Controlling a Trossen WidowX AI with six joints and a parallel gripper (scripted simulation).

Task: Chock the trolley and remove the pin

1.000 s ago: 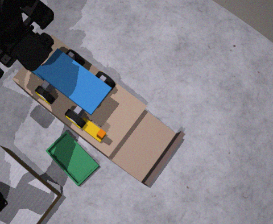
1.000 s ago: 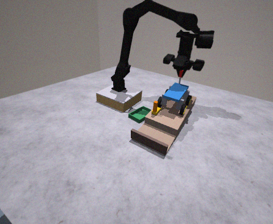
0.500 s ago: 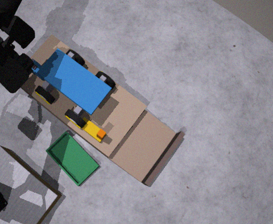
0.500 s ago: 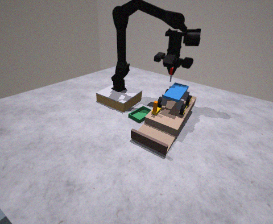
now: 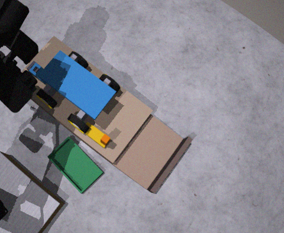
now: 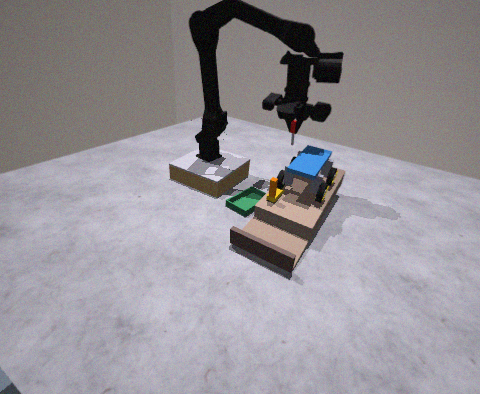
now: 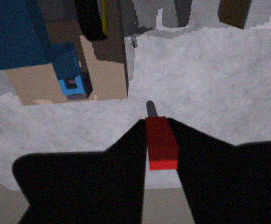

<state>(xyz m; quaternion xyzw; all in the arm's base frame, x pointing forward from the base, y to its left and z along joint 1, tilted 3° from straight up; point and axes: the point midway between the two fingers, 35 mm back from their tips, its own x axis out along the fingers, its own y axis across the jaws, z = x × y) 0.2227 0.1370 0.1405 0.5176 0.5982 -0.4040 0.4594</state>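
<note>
My gripper tip is now 19 cm to the left of the green tray and 18 cm above it. Also, from my gripper tip: red-headed stop pin right at my gripper tip; then yellow chock 8 cm ahead, 19 cm to the right, 9 cm below; then blue trolley 12 cm ahead, 10 cm to the right, 6 cm below.
</note>
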